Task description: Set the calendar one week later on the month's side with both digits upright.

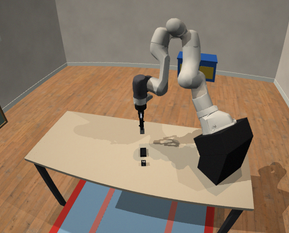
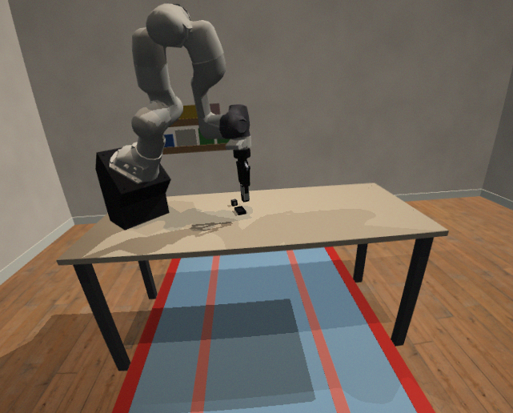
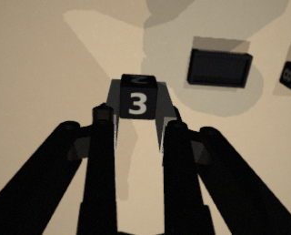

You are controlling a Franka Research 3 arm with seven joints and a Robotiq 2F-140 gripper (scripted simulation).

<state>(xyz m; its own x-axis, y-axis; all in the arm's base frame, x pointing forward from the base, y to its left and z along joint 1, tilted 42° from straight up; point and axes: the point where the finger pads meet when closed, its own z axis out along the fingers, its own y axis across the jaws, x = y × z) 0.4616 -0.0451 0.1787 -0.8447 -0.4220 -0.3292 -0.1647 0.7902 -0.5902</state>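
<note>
Right now my hand is 20 mm past the black tray, 100 mm to the right of it and 130 mm above it.
</note>
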